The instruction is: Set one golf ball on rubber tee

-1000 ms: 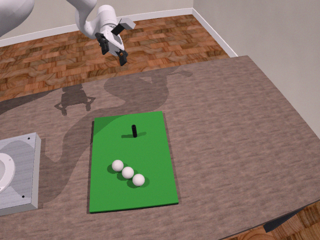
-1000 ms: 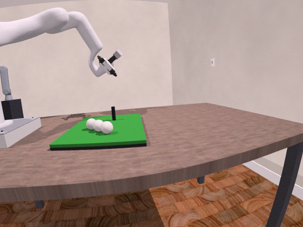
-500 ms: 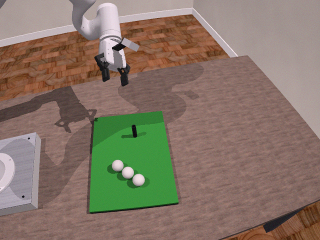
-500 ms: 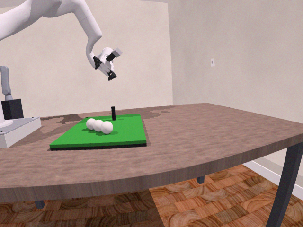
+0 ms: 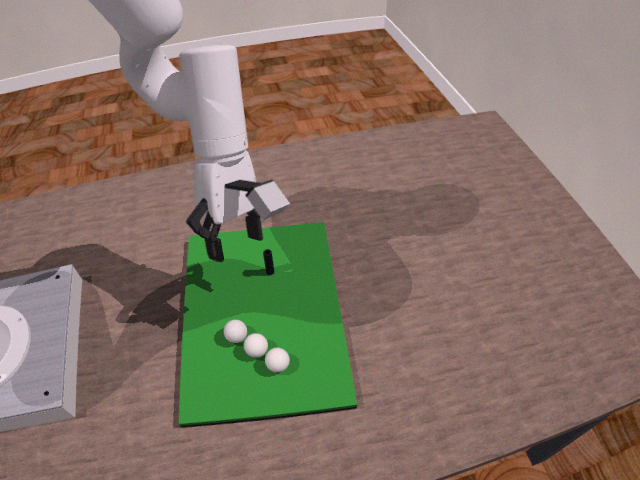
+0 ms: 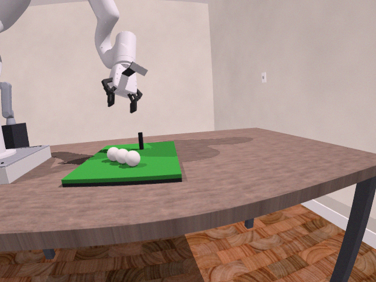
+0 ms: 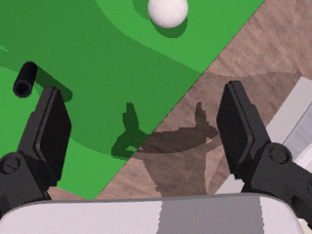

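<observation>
My hand is 140 mm above the white golf ball, 110 mm to the left of it and 20 mm short of it. The rest, counted from my hand: green mat 160 mm below, 40 mm ahead, 20 mm to the left.
</observation>
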